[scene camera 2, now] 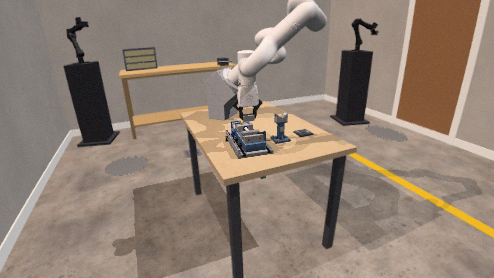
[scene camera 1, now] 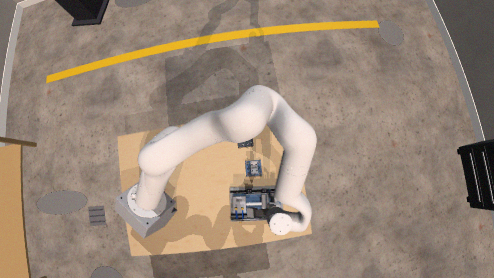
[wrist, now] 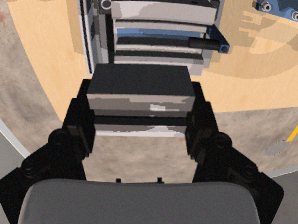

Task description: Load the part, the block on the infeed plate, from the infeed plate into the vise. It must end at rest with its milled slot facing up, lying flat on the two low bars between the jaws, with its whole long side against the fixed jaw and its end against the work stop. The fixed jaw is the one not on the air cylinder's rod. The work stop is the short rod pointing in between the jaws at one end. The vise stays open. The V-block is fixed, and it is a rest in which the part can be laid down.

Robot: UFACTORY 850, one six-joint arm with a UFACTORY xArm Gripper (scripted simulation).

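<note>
From here I can see my gripper (wrist: 140, 95), and there's a part (wrist: 151, 100) in view too.
</note>
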